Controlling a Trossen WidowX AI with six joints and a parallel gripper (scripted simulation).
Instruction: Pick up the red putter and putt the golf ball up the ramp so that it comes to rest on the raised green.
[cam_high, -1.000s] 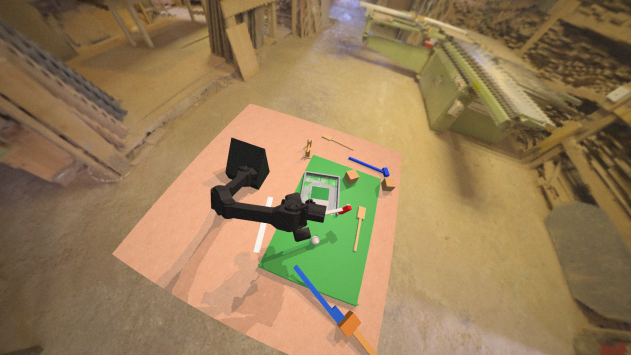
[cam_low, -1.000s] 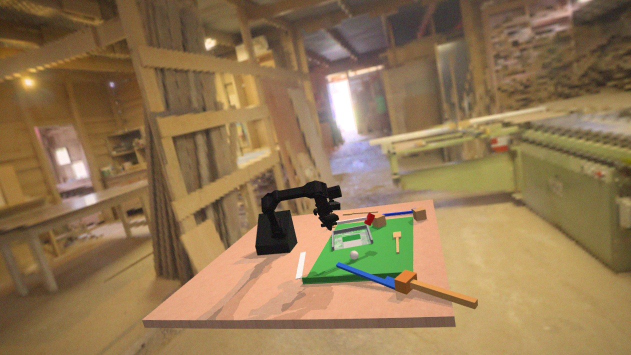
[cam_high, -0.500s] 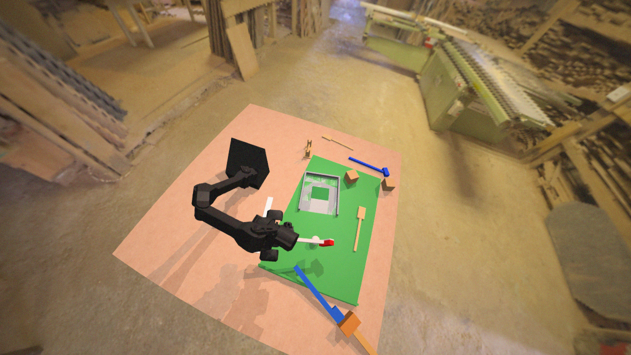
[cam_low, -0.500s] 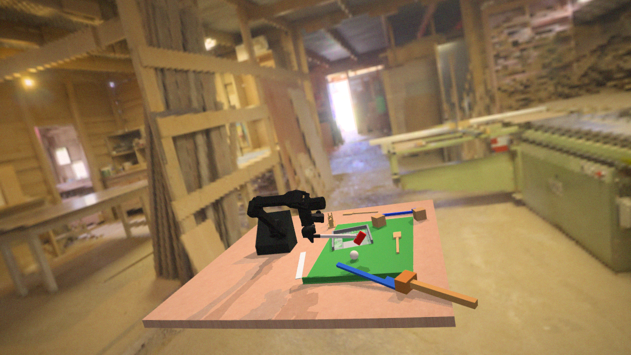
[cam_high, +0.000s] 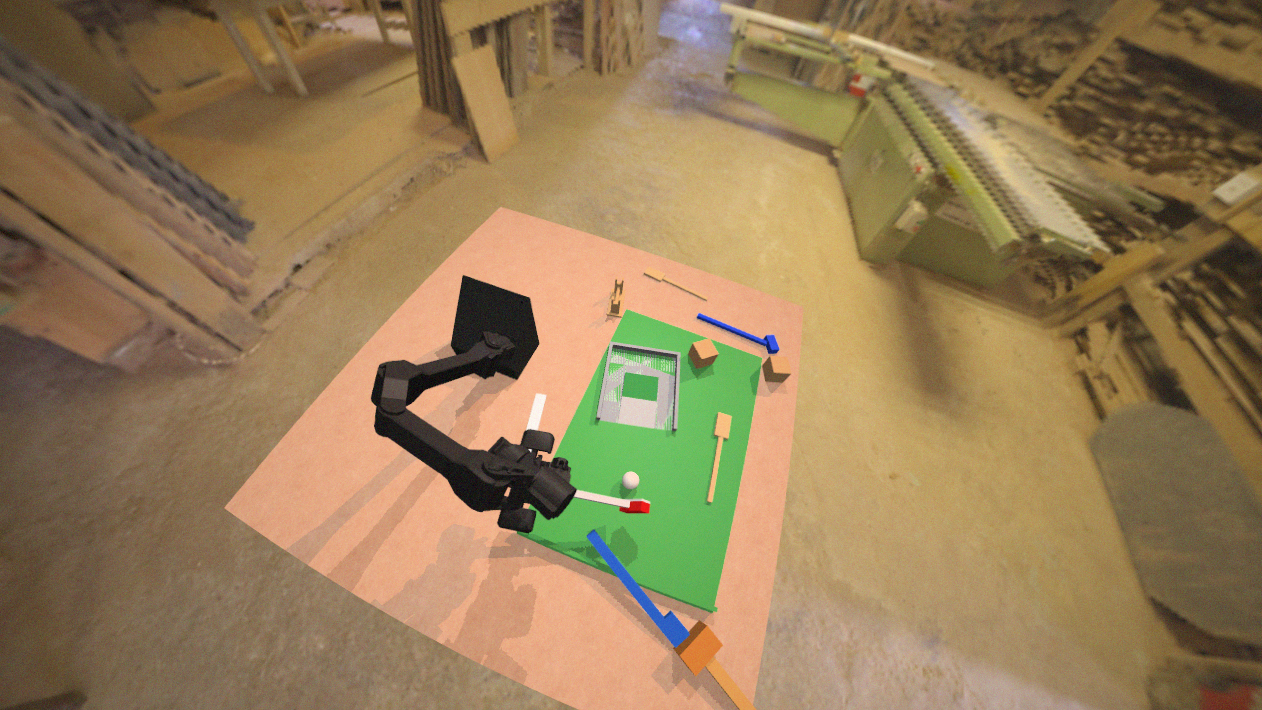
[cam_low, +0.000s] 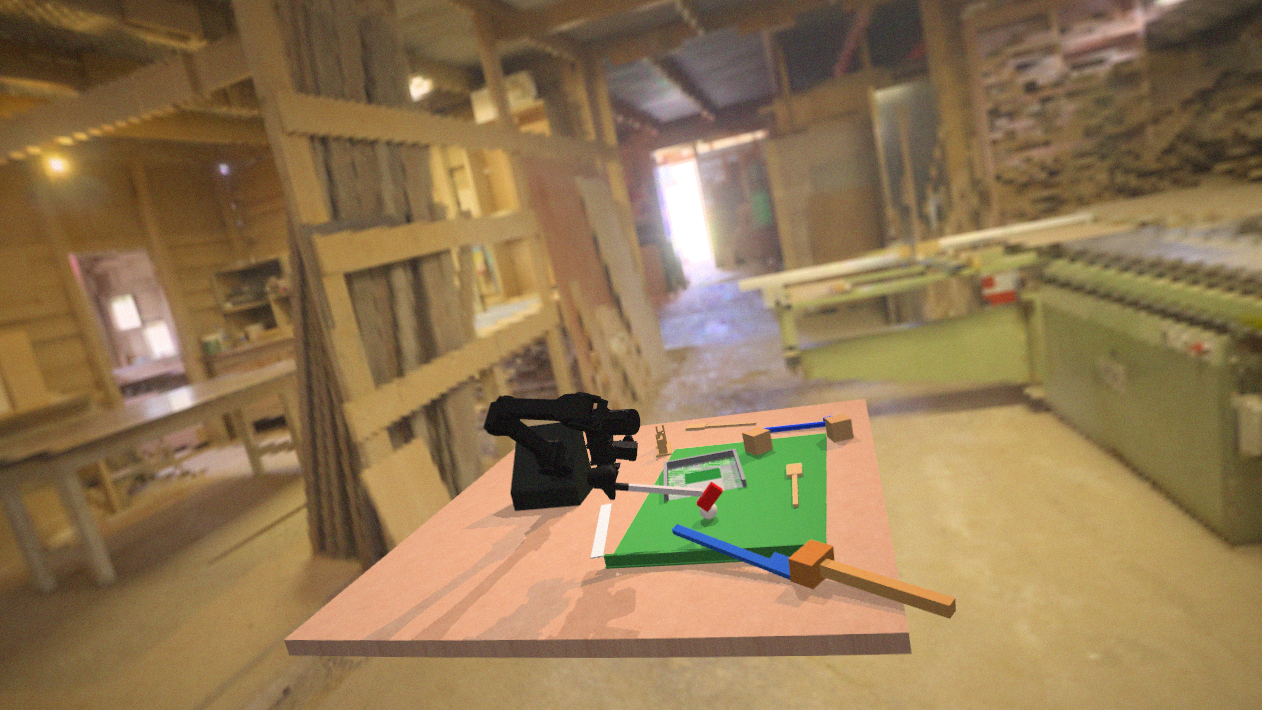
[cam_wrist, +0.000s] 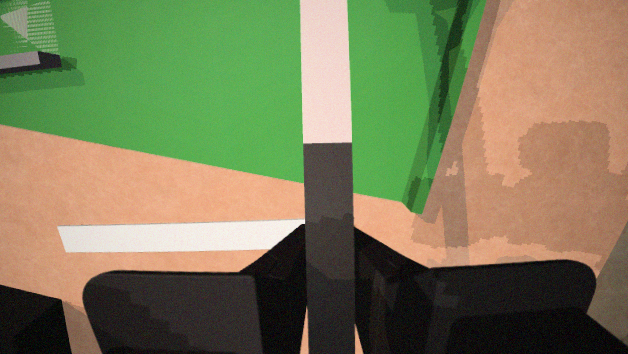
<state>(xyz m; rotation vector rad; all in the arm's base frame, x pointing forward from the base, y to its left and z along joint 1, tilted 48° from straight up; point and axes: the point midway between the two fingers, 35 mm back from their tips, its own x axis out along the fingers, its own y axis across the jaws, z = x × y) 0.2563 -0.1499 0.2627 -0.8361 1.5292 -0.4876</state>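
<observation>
The white strip is 9 cm behind my gripper tip, 10 cm to the left of it and 12 cm below it. Round my gripper tip: blue putter 36 cm ahead, 71 cm to the left, 11 cm below; white golf ball 19 cm ahead, 11 cm to the left, 10 cm below; green mat 22 cm ahead, 27 cm to the left, 12 cm below.
</observation>
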